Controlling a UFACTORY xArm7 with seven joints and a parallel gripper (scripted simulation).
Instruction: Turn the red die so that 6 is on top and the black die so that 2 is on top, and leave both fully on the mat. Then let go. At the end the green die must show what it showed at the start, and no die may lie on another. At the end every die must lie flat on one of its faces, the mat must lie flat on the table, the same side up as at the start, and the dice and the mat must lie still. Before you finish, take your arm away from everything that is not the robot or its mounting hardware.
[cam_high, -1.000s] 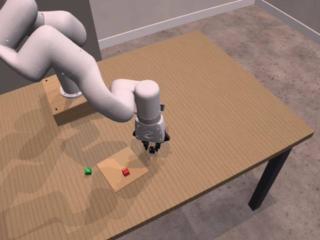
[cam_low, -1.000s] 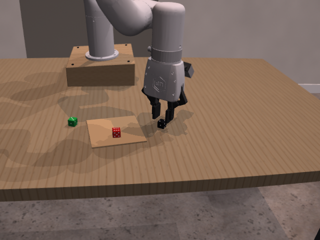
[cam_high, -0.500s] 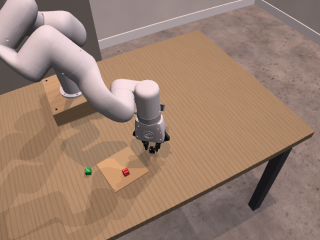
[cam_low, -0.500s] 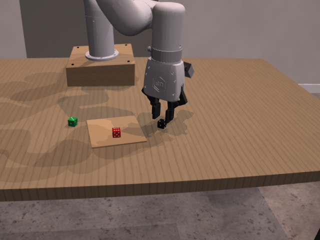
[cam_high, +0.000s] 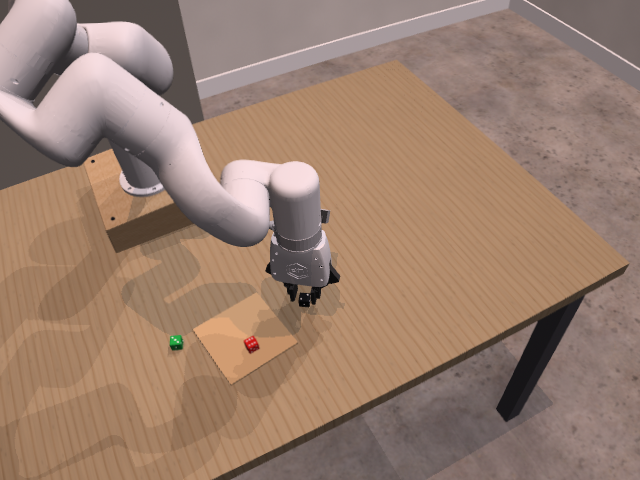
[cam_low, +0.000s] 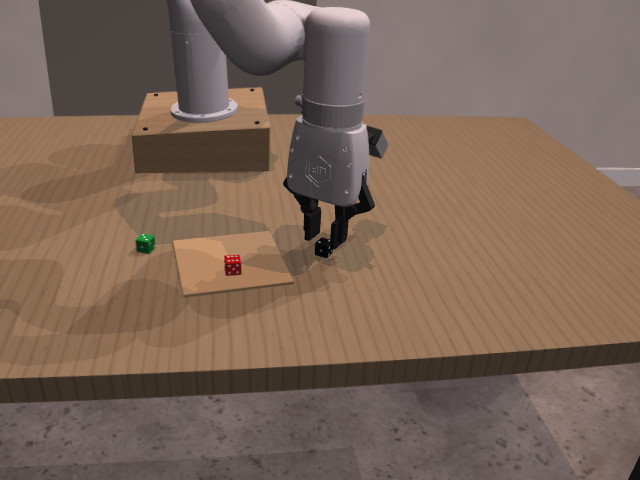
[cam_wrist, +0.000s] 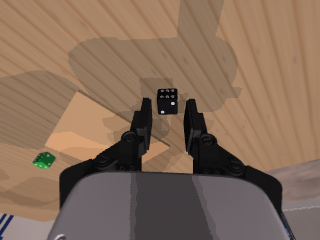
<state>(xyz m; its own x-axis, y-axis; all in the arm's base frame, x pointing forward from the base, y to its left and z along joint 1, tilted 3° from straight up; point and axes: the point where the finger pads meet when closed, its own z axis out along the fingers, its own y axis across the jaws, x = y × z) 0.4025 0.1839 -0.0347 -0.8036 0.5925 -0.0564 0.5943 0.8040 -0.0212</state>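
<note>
Now: hand 30 mm above the black die. Also, from my hand: red die (50 mm ahead, 130 mm to the right, 30 mm below); then tan mat (20 mm ahead, 130 mm to the right, 40 mm below); then green die (20 mm behind, 250 mm to the right, 30 mm below).
</note>
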